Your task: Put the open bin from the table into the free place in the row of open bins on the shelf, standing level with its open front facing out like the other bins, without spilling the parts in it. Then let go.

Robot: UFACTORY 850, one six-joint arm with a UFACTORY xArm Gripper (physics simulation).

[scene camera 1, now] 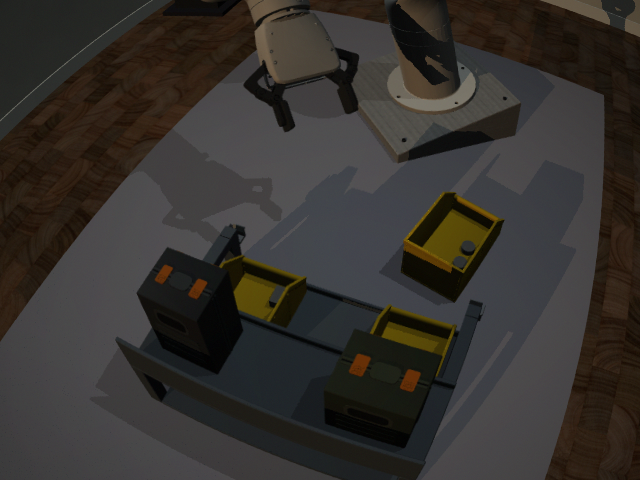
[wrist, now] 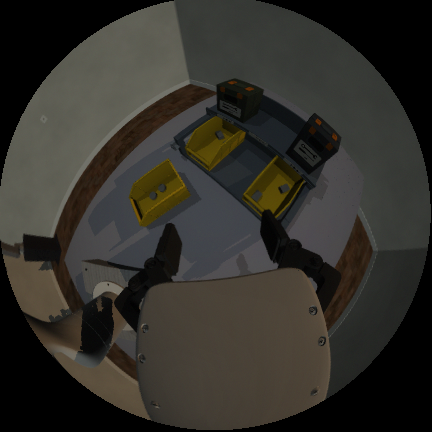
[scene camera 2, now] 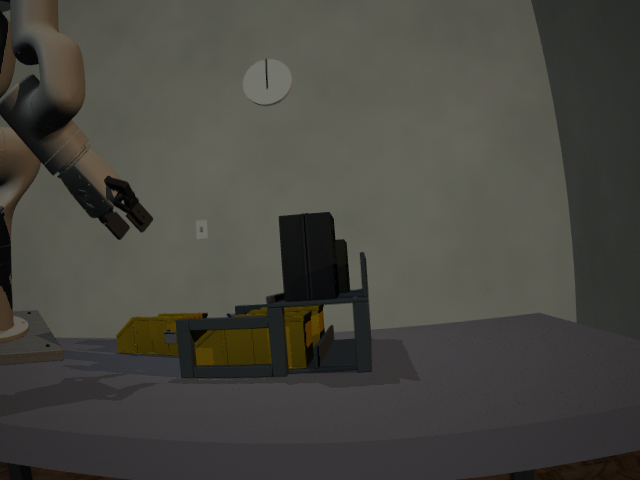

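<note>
The open yellow bin (scene camera 1: 439, 235) (scene camera 2: 149, 335) (wrist: 172, 200) stands upright on the table, apart from the shelf, with two small grey parts inside. The grey-blue shelf (scene camera 1: 279, 361) (scene camera 2: 362, 335) (wrist: 237, 167) holds a yellow bin (scene camera 1: 253, 294) (wrist: 265, 187) near one end and another yellow bin (scene camera 1: 413, 338) (wrist: 210, 145) near the other, with a bin-wide gap between them. Their low fronts face the robot side. My gripper (scene camera 1: 318, 117) (scene camera 2: 133, 231) (wrist: 218, 227) is open and empty, tilted, high above the table and away from the bins. In scene camera 1, the toolboxes partly hide the shelf bins.
A black toolbox (scene camera 1: 191, 310) (scene camera 2: 307, 255) (wrist: 314, 142) and a dark green toolbox (scene camera 1: 382, 382) (wrist: 240, 97) stand on the upper board behind the bin row. The shelf has raised end posts. The robot's base plate (scene camera 1: 382, 108) (wrist: 92, 272) lies near the loose bin.
</note>
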